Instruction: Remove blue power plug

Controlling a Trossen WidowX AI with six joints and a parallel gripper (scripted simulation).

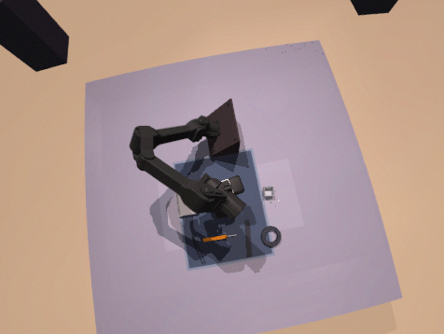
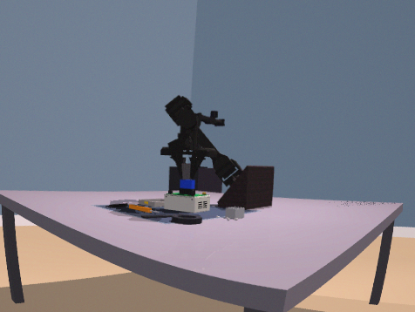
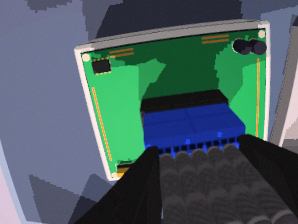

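My gripper tip is now 10 mm above the blue power plug. Also, from my gripper tip: black bar: 190 mm ahead, 100 mm below, 90 mm to the left; grey tray: 140 mm to the right, 100 mm below; dark blue mat: 100 mm below, 50 mm ahead.
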